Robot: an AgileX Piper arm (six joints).
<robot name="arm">
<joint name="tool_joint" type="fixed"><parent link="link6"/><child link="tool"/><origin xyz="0 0 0" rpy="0 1.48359 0"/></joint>
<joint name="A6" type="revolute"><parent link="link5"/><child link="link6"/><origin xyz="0.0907 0 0.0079"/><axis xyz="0.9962 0 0.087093"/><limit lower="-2.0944" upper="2.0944"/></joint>
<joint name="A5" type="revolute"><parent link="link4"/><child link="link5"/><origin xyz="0 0 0"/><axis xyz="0 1 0"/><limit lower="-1.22" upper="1.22"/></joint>
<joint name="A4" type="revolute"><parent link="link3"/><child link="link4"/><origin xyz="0.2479 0 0.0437"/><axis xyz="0.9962 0 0.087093"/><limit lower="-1.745" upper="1.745"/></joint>
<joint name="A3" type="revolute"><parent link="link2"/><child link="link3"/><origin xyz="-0.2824 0 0.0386"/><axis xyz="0 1 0"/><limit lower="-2.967" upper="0"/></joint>
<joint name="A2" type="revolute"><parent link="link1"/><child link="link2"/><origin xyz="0 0 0"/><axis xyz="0 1 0"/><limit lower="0" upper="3.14"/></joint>
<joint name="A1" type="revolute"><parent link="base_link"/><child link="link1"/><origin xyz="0 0 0.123"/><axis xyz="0 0 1"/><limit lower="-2.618" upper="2.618"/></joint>
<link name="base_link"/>
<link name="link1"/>
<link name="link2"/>
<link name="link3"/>
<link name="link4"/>
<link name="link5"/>
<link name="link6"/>
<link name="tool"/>
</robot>
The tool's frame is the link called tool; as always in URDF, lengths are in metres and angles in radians.
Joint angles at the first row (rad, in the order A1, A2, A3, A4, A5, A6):
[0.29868 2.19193 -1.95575 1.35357 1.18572 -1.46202]
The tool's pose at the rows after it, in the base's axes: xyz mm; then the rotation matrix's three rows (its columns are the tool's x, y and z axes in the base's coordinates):
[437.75 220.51 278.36], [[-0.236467 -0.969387 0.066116], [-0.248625 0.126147 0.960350], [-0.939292 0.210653 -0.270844]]
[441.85 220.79 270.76], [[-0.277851 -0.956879 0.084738], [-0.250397 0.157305 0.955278], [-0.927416 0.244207 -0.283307]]
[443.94 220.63 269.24], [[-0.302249 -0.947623 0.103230], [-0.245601 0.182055 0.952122], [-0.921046 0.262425 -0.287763]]
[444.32 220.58 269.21], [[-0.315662 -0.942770 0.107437], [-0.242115 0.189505 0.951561], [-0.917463 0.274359 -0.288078]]
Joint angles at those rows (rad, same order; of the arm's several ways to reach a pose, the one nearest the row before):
[0.29897 2.21788 -1.95579 1.34483 1.17245 -1.42796]
[0.29897 2.23212 -1.95573 1.33844 1.14926 -1.39585]
[0.29898 2.23458 -1.95575 1.33609 1.12967 -1.37136]
[0.29898 2.23457 -1.95572 1.33610 1.12541 -1.35709]

